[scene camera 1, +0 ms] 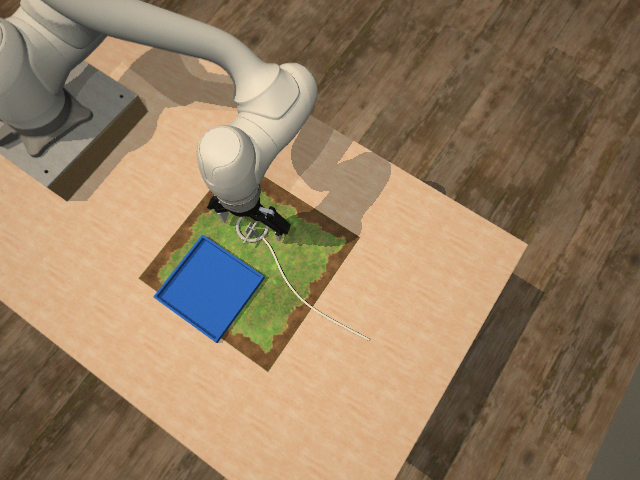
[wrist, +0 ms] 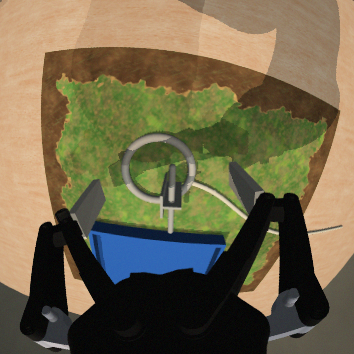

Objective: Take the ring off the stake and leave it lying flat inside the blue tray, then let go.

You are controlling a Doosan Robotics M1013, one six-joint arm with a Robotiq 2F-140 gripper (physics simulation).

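Seen in the pictures: gripper, fingertip midpoint: (scene camera 1: pixel 252 227) (wrist: pixel 163 181); arm's base, origin of the base link: (scene camera 1: pixel 45 115).
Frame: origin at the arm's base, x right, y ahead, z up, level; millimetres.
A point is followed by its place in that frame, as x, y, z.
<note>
A grey metal ring (scene camera 1: pixel 238 230) {-150, 555, -81} (wrist: pixel 125 167) {-177, 535, -80} is at the stake (wrist: pixel 171 196) {-180, 588, -42}, over the green mat. The stake's grey block and pins overlap the ring's lower right part in the wrist view; whether the ring touches the stake is hard to tell. A thin pale cord (scene camera 1: pixel 336 321) {-162, 893, -83} (wrist: pixel 215 191) {-179, 645, -84} runs from the ring area. My gripper (scene camera 1: pixel 251 227) {-181, 579, -67} (wrist: pixel 163 181) {-181, 579, -67} is wide open above them, one finger on each side of the stake, holding nothing. The blue tray (scene camera 1: pixel 234 257) {-95, 605, -68} (wrist: pixel 160 236) {-97, 601, -76} lies close by, its blue floor bare.
The green and brown mat (scene camera 1: pixel 310 258) {-229, 736, -89} (wrist: pixel 100 115) {-224, 491, -89} lies on the wooden table (scene camera 1: pixel 439 289) {-398, 1018, -89} under the ring and part of the tray. The cord crosses the mat's edge and ends on the table. The robot's base plate (scene camera 1: pixel 105 93) {-151, 51, -8} is at the upper left of the scene view.
</note>
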